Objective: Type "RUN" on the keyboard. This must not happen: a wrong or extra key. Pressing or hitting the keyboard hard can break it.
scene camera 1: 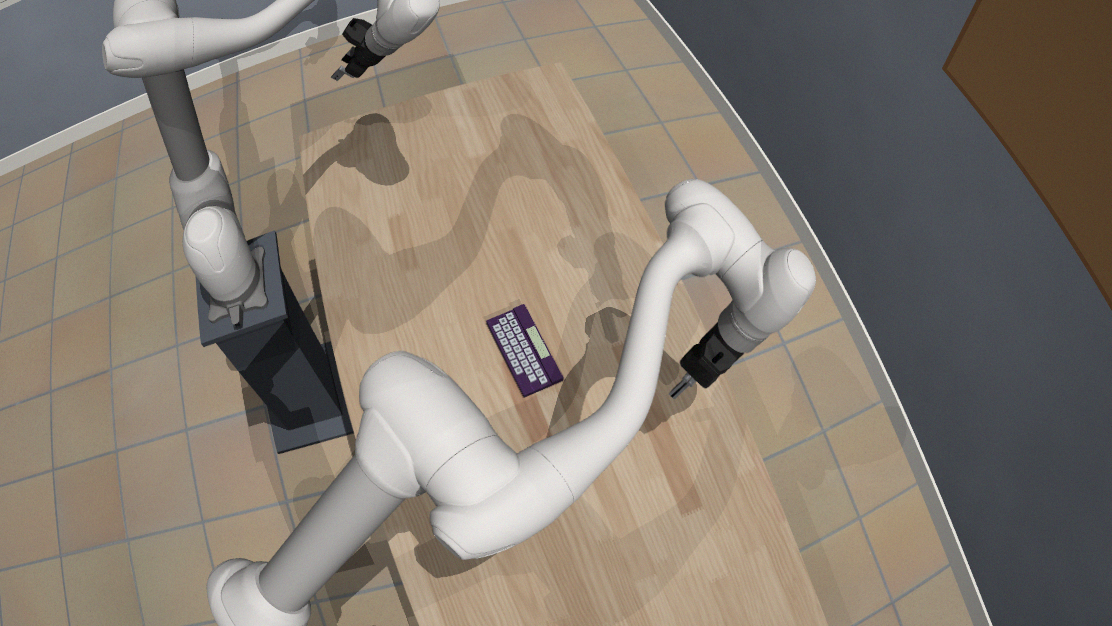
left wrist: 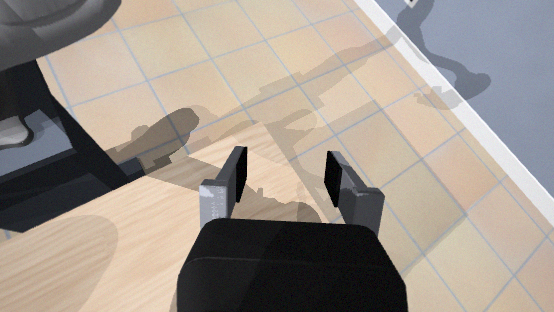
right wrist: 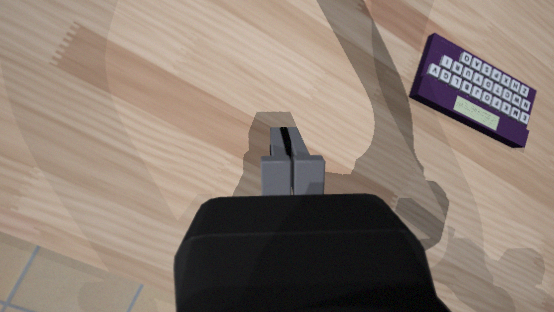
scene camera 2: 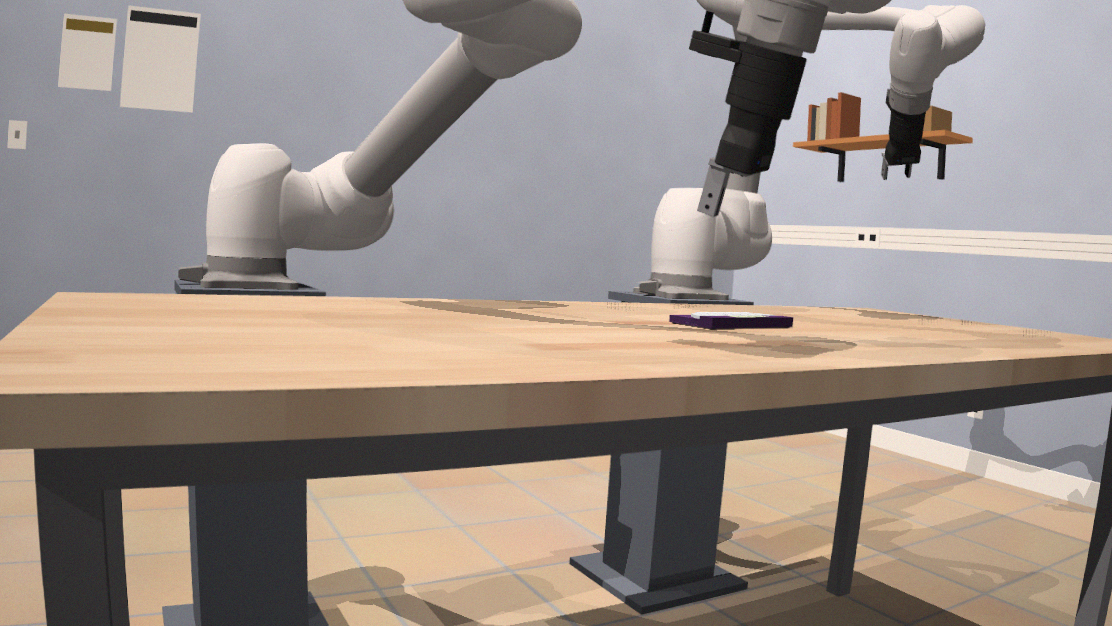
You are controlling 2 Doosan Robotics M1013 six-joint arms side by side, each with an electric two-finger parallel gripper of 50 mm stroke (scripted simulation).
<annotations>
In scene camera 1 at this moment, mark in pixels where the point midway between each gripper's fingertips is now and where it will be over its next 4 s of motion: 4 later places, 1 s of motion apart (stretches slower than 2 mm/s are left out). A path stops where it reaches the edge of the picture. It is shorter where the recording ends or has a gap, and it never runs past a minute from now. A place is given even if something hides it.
My left gripper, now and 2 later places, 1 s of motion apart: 339, 69; 235, 109; 194, 148
My right gripper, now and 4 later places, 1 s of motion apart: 674, 393; 523, 355; 524, 368; 524, 371; 524, 371
</annotations>
